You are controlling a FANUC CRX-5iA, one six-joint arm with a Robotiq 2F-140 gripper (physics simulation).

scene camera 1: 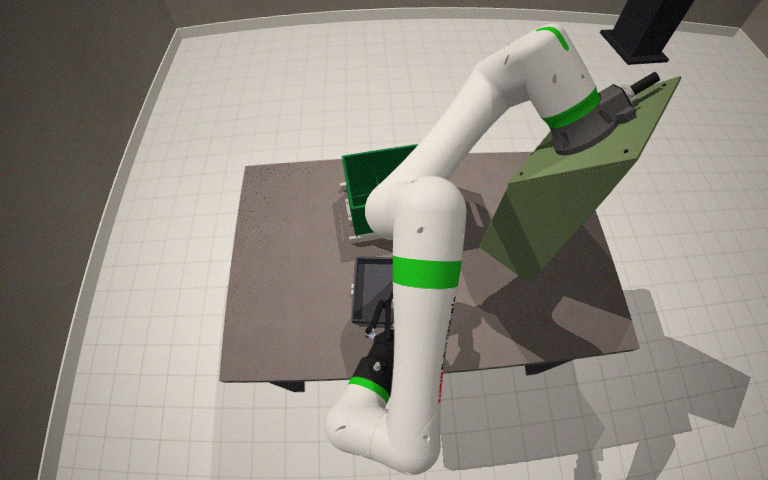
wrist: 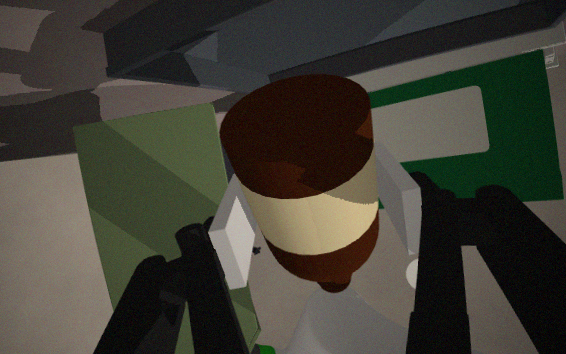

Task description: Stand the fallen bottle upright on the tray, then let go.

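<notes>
The brown bottle point(wrist: 312, 225) with a cream label is between the two light finger pads in the wrist view. Its broad base faces the camera at the upper side, towards the tray, and its small neck end points to the bottom of the view. My gripper point(scene camera 1: 382, 318) point(wrist: 310, 180) is shut on the bottle, at the tray's front side in the scene view. The dark grey tray point(scene camera 1: 370, 277) point(wrist: 310, 35) lies on the table, partly covered by the arm. The bottle is hidden behind the arm in the scene view. Whether its base touches the tray I cannot tell.
A green bin point(scene camera 1: 362, 220) point(wrist: 515, 125) stands behind the tray on the brown table point(scene camera 1: 283, 271). The olive pedestal point(scene camera 1: 566, 215) point(wrist: 145, 175) carries the arm at the right in the scene view. The white forearm point(scene camera 1: 424, 328) hangs over the tray's right part.
</notes>
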